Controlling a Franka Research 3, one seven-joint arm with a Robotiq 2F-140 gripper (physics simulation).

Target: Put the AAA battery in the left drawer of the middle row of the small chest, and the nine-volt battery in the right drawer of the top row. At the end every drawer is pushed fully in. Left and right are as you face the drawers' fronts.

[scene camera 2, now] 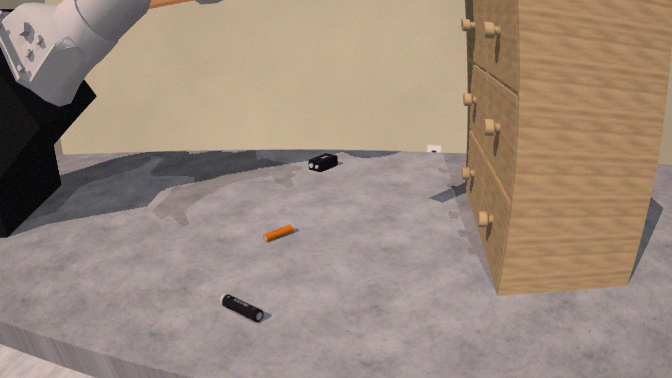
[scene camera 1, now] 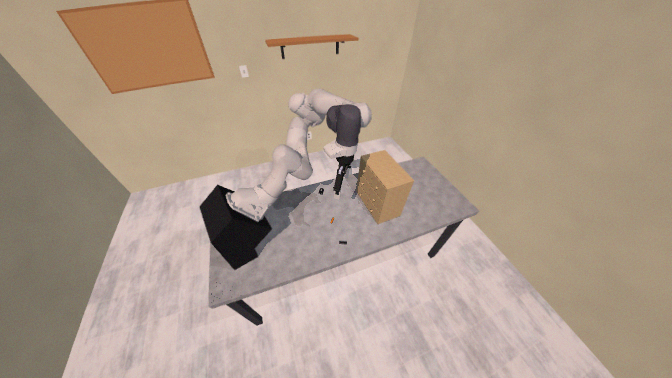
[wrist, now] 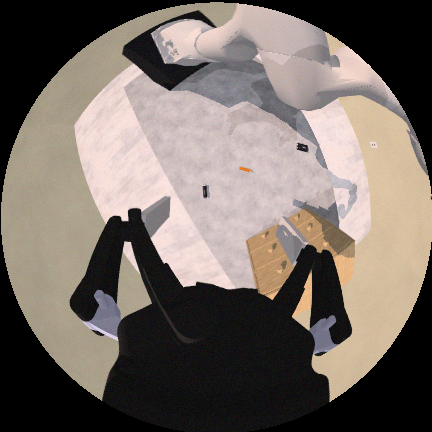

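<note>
The small wooden chest (scene camera 1: pixel 397 200) (scene camera 2: pixel 575 150) (wrist: pixel 265 255) has three rows of two knobbed drawers, which look pushed in. An orange cylindrical battery (scene camera 1: pixel 332 220) (scene camera 2: pixel 278 233) (wrist: pixel 245 169) lies on the table; it looks slimmer than the black cylindrical battery (scene camera 1: pixel 342 242) (scene camera 2: pixel 242 308) (wrist: pixel 205 191), but I cannot read a size on either. The black, boxy nine-volt battery (scene camera 1: pixel 321 191) (scene camera 2: pixel 322 162) (wrist: pixel 302 147) lies near the back edge. My gripper (scene camera 1: pixel 338 194) (wrist: pixel 225 215) is open and empty, high above the table by the chest's drawer side. It does not show in scene camera 2.
The grey table (scene camera 1: pixel 300 260) (scene camera 2: pixel 375 320) (wrist: pixel 170 130) carries the chest and the batteries. The arm's black base block (scene camera 1: pixel 235 235) (scene camera 2: pixel 25 130) (wrist: pixel 145 50) stands at the end of the table opposite the chest. A shelf (scene camera 1: pixel 312 40) hangs on the wall behind.
</note>
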